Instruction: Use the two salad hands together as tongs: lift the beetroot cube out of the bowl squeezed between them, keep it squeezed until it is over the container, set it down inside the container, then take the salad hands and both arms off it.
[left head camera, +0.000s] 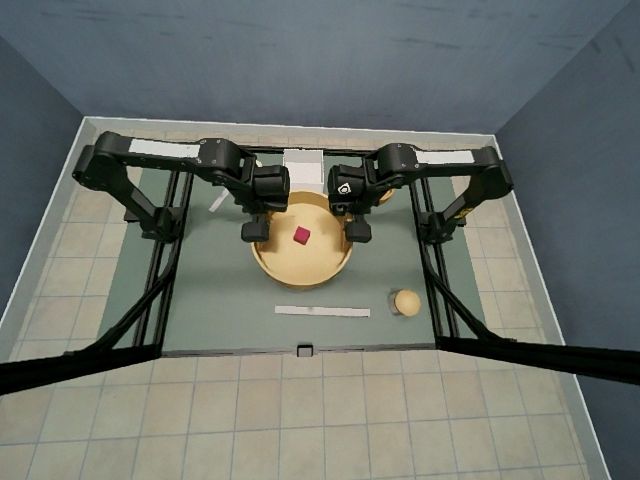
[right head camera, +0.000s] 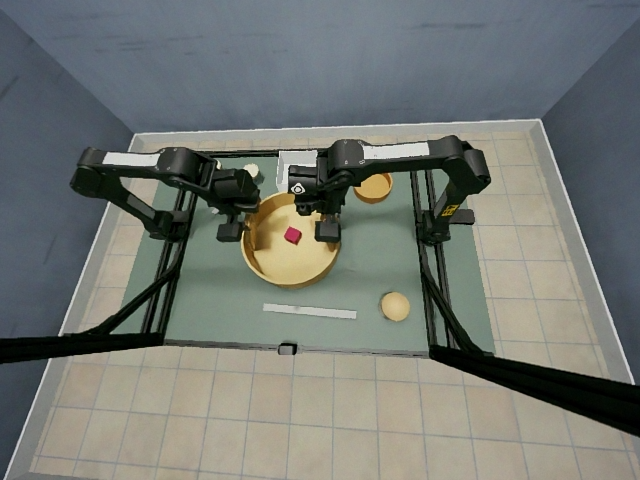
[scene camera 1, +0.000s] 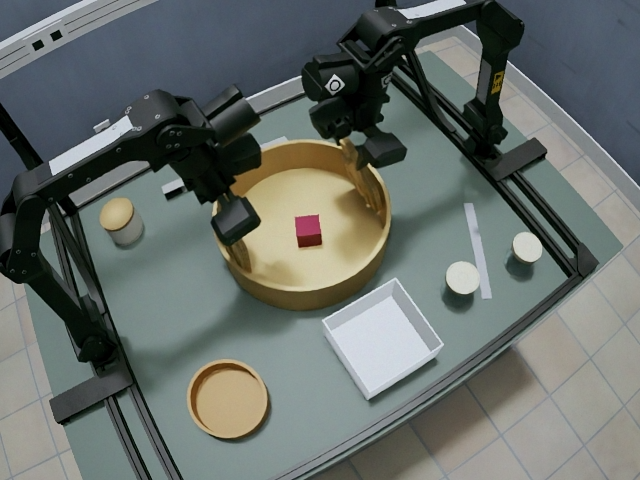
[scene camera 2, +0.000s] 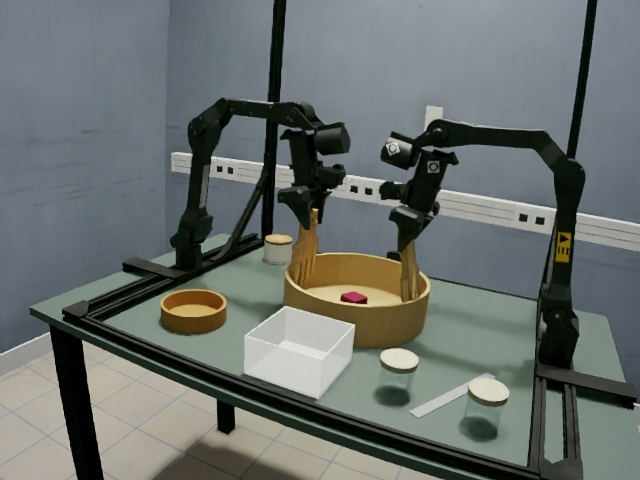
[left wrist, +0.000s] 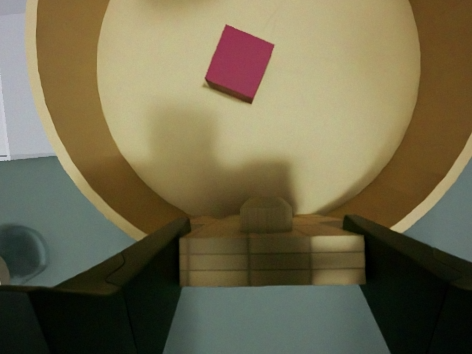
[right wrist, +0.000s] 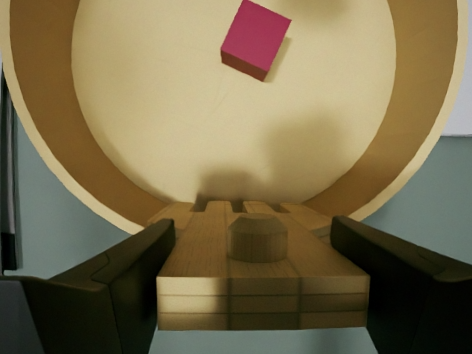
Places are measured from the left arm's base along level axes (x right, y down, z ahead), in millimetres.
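Where they show: left gripper, fingertip midpoint: (left head camera: 268, 219) (right head camera: 251, 220) (scene camera 1: 349, 157) (scene camera 2: 403, 248) (left wrist: 266, 226); right gripper, fingertip midpoint: (left head camera: 343, 220) (right head camera: 323, 220) (scene camera 2: 313, 226) (right wrist: 253, 229); left arm's base, origin of the base link: (left head camera: 168, 234) (right head camera: 175, 234) (scene camera 1: 479, 147) (scene camera 2: 554, 358); right arm's base, origin of the base link: (left head camera: 429, 236) (right head camera: 429, 236) (scene camera 1: 102, 348) (scene camera 2: 188, 266).
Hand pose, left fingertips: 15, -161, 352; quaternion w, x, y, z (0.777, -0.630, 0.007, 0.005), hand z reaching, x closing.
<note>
Things, the pixels of their top centre, and the offset from my left fingertips, as dx, dy, dz.
- beetroot cube, middle of its top: (left wrist: 239, 61) (right wrist: 256, 34) (scene camera 1: 307, 225) (scene camera 2: 354, 296) (left head camera: 302, 233) (right head camera: 292, 233) -9, +130, +95
- wide round bowl, middle of its top: (left wrist: 264, 39) (right wrist: 235, 15) (scene camera 1: 300, 207) (scene camera 2: 358, 276) (left head camera: 302, 233) (right head camera: 289, 233) +8, +88, +97
- wooden salad hand, middle of its top: (left wrist: 272, 304) (scene camera 1: 358, 144) (scene camera 2: 413, 239) (right head camera: 242, 217) +0, -24, -18
- white open container, middle of its top: (scene camera 1: 383, 333) (scene camera 2: 302, 330) (left head camera: 303, 165) (right head camera: 296, 166) -264, +105, +98
- round wooden dish, middle of its top: (scene camera 1: 225, 398) (scene camera 2: 193, 302) (right head camera: 372, 181) -220, +140, +377
- pale strip, middle of its top: (scene camera 2: 455, 393) (scene camera 1: 477, 248) -207, +179, -180
- jar, middle of its top: (scene camera 1: 115, 212) (scene camera 2: 278, 238) (right head camera: 395, 306) (left head camera: 408, 302) +223, +113, +423
The beetroot cube (left head camera: 301, 235) (right head camera: 292, 235) (scene camera 1: 308, 230) (scene camera 2: 354, 298) (left wrist: 240, 64) (right wrist: 256, 40) lies on the floor of the wide round bowl (left head camera: 302, 284) (scene camera 1: 305, 299) (scene camera 2: 382, 330), near its middle. My left gripper (scene camera 2: 412, 246) (left wrist: 266, 226) is shut on one wooden salad hand (scene camera 1: 368, 188) (scene camera 2: 409, 276), which points down inside the bowl by the wall. My right gripper (scene camera 2: 313, 219) (right wrist: 253, 229) is shut on the other salad hand (scene camera 1: 239, 256) (scene camera 2: 306, 258), by the opposite wall. Both hands stand apart from the cube. The white open container (scene camera 1: 382, 346) (scene camera 2: 279, 366) stands beside the bowl.
A round wooden dish (scene camera 1: 227, 400) (scene camera 2: 192, 315) stands left of the container in scene camera 1. Two lidded glass jars (scene camera 1: 462, 277) (scene camera 1: 526, 247) and a pale strip (scene camera 1: 476, 248) lie to its right. Another jar (left head camera: 406, 303) (scene camera 1: 121, 221) and a strip (left head camera: 320, 311) are elsewhere on the table.
</note>
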